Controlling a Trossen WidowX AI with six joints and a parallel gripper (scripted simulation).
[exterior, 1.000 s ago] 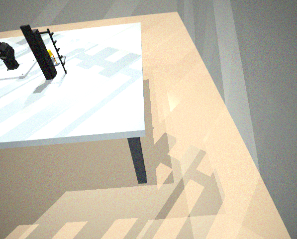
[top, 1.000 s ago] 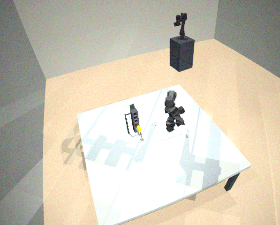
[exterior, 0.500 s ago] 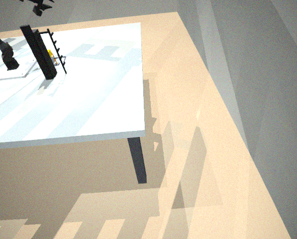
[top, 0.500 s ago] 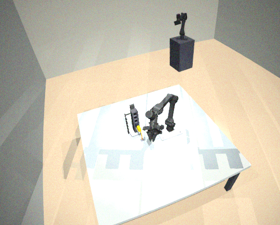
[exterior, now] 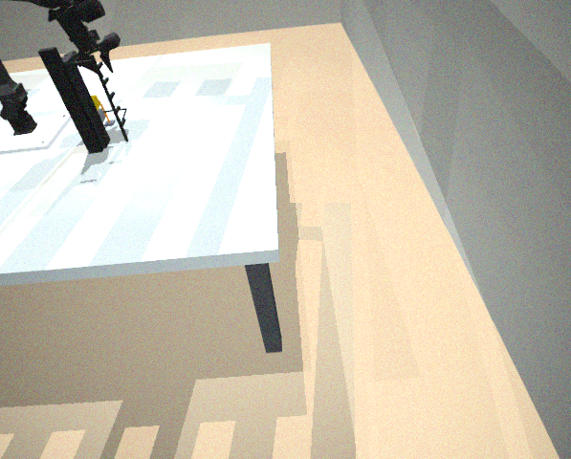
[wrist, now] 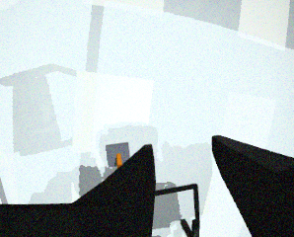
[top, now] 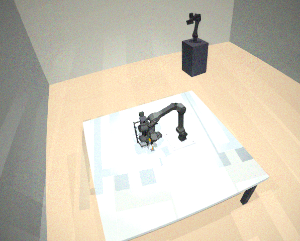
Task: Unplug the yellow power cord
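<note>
Right now the yellow plug is 40 mm behind my gripper tip, 130 mm to the right of it and 30 mm below it.
</note>
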